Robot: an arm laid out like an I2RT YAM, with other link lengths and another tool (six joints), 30 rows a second.
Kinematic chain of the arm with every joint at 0, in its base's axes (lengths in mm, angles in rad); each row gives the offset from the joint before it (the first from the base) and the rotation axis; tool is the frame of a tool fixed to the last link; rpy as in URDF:
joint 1: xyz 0 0 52.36 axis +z
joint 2: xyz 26 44.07 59.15 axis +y
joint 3: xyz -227.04 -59.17 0 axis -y
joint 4: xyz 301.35 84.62 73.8 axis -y
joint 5: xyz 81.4 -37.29 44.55 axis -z
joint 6: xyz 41.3 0 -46.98 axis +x
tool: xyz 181 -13 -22 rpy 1.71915 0.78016 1.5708
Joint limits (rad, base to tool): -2.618..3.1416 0..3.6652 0..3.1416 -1.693..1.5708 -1.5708..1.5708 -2.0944..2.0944
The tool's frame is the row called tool.
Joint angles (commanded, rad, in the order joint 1, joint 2, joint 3, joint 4, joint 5, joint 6), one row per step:
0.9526 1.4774 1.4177 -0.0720 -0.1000 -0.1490
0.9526 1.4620 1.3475 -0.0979 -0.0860 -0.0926
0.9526 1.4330 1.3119 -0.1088 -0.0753 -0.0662
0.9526 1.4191 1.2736 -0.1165 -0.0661 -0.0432
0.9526 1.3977 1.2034 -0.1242 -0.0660 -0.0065
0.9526 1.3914 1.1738 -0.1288 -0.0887 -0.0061
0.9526 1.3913 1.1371 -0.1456 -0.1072 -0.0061
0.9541 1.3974 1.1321 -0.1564 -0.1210 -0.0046
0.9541 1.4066 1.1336 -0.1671 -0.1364 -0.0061
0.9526 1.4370 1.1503 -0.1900 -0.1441 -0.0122
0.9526 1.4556 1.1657 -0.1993 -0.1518 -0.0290
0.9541 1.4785 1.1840 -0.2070 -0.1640 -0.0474
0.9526 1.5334 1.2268 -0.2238 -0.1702 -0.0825
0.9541 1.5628 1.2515 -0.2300 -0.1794 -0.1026
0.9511 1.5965 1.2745 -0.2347 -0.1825 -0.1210
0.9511 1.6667 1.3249 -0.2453 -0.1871 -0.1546
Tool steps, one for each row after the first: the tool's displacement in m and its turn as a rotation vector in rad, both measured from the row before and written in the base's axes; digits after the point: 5 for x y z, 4 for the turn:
-0.00249 -0.00691 -0.04188 -0.0393 0.0929 -0.0234
-0.00311 -0.00754 -0.00832 -0.0025 0.0304 -0.0162
-0.00193 -0.00541 -0.01758 -0.0159 0.0359 -0.0145
-0.00651 -0.00782 -0.03242 -0.0277 0.0627 -0.0106
-0.00683 -0.00086 -0.01525 -0.0182 0.0225 0.0213
-0.00756 -0.00352 -0.02594 -0.0396 0.0364 0.0172
-0.00443 0.00059 -0.00903 -0.0140 0.0184 0.0136
-0.00332 0.00118 -0.00681 -0.0119 0.0147 0.0146
-0.00005 0.00120 -0.01266 -0.0303 0.0191 0.0081
0.00014 0.00252 -0.00344 -0.0146 -0.0033 0.0145
-0.00088 0.00422 -0.00371 -0.0136 -0.0029 0.0209
0.00458 0.00608 -0.00977 -0.0345 -0.0087 0.0210
0.00063 0.00521 -0.00368 -0.0132 -0.0058 0.0195
0.00405 0.00322 -0.00693 -0.0179 -0.0043 0.0091
0.00556 0.00842 -0.01401 -0.0344 -0.0065 0.0217

